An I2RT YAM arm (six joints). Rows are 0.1 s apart.
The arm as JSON. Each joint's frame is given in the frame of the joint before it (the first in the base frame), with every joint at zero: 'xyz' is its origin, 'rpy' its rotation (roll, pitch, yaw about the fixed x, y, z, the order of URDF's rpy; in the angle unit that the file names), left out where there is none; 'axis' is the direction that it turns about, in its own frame. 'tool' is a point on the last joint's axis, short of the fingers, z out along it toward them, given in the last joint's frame.
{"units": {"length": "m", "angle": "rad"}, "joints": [
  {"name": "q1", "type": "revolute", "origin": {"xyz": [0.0, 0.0, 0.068]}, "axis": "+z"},
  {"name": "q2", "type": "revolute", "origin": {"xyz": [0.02, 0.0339, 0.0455]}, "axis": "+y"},
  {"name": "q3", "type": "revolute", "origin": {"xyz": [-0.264, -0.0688, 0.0]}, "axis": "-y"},
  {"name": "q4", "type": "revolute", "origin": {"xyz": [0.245, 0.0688, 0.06]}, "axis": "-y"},
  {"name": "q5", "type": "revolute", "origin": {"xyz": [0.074, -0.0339, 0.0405]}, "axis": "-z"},
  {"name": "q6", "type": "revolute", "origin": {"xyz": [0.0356, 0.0, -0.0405]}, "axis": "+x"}
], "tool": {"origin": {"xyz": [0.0, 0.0, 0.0], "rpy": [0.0, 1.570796, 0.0]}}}
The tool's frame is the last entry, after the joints.
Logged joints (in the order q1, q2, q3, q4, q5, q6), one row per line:
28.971 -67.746 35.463 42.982 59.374 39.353
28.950 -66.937 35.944 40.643 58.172 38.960
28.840 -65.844 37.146 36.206 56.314 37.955
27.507 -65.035 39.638 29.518 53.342 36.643
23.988 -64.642 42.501 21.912 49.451 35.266
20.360 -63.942 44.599 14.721 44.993 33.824
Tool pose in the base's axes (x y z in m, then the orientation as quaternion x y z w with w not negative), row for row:
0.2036 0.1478 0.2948 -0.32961 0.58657 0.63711 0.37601
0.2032 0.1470 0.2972 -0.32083 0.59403 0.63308 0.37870
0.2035 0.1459 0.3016 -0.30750 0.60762 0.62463 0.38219
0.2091 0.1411 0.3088 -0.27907 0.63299 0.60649 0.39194
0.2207 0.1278 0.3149 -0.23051 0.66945 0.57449 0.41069
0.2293 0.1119 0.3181 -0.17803 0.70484 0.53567 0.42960
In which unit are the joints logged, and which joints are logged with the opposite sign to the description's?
The joints are logged in degrees. Opposite sign: q2, q5.
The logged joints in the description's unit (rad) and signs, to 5 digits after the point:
0.50564 1.18239 0.61895 0.75018 -1.03627 0.68684
0.50527 1.16827 0.62734 0.70935 -1.01529 0.67998
0.50335 1.14919 0.64832 0.63191 -0.98286 0.66244
0.48009 1.13507 0.69181 0.51519 -0.93099 0.63954
0.41867 1.12822 0.74178 0.38244 -0.86308 0.61551
0.35535 1.11600 0.77840 0.25693 -0.78528 0.59034

